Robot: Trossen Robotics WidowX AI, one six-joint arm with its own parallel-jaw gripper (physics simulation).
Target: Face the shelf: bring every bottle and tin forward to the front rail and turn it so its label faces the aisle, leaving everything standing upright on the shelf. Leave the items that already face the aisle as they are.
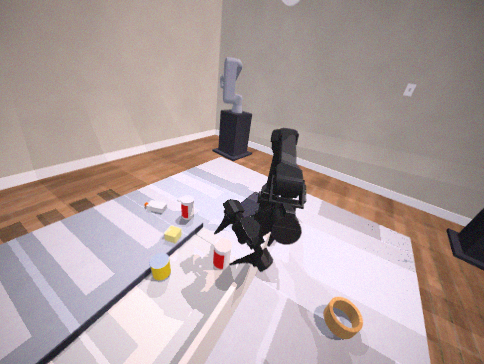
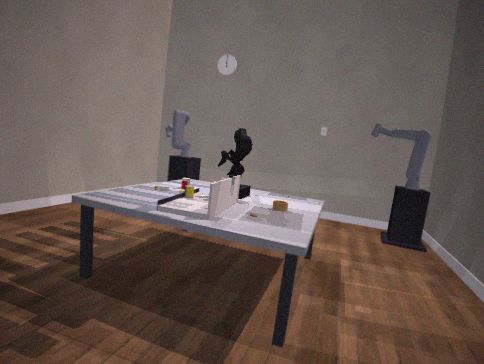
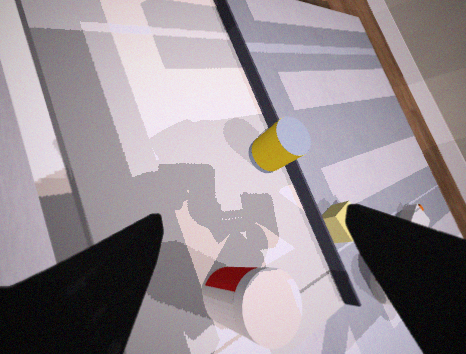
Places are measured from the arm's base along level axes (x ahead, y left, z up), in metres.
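Pixels of known places: gripper, fingertip midpoint: (image 1: pixel 222 248) (image 2: pixel 222 170) (image 3: pixel 253 217).
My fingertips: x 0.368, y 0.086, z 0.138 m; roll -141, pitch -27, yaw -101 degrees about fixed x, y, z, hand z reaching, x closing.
Note:
For each thing: its top centre in the pictures, then the offset to it from my fingertips. "spot": a spot on its surface instead. Level surfaces: height alone.
- white tin with a red label, top centre: (image 3: pixel 273 306) (image 1: pixel 223 244) 0.066 m back, 0.055 m right, 0.087 m down
- pale shelf board, surface height: 0.186 m down
- dark front rail, surface spot: (image 3: pixel 250 65) (image 1: pixel 109 304) spot: 0.248 m ahead, 0.165 m right, 0.167 m down
- yellow tin, top centre: (image 3: pixel 294 135) (image 1: pixel 159 260) (image 2: pixel 189 186) 0.100 m ahead, 0.161 m right, 0.116 m down
- red tin, top centre: (image 1: pixel 187 199) (image 2: pixel 186 178) 0.144 m back, 0.361 m right, 0.113 m down
- yellow block, top centre: (image 3: pixel 350 220) (image 1: pixel 172 231) 0.021 m back, 0.290 m right, 0.174 m down
- white object with an orange tip, top centre: (image 3: pixel 420 221) (image 1: pixel 154 203) 0.057 m back, 0.505 m right, 0.184 m down
- orange ring, top centre: (image 1: pixel 345 313) (image 2: pixel 280 201) 0.199 m back, 0.336 m left, 0.162 m down
A white tin with a red label (image 1: pixel 221 254) (image 3: pixel 272 307) stands upright on the pale shelf board (image 1: pixel 135 320) (image 2: pixel 187 208), back from the dark front rail (image 1: pixel 100 315) (image 2: pixel 167 200) (image 3: pixel 250 65). Its red patch faces mostly along the shelf, toward the yellow tin's side. The yellow tin (image 1: pixel 160 269) (image 2: pixel 189 191) (image 3: pixel 272 152) stands upright close against the rail. Another white and red tin (image 1: pixel 187 208) (image 2: pixel 185 183) stands on the table beyond the rail's end. My gripper (image 1: pixel 224 248) (image 2: pixel 224 170) (image 3: pixel 253 217) is open and empty above and beside the shelf tin.
A pale back wall (image 1: pixel 212 317) (image 2: pixel 222 197) edges the shelf. Beyond the rail are a yellow block (image 1: pixel 173 234) (image 3: pixel 337 222) and a white object with an orange tip (image 1: pixel 157 206) (image 3: pixel 415 216). An orange ring (image 1: pixel 342 331) (image 2: pixel 280 205) lies behind the wall.

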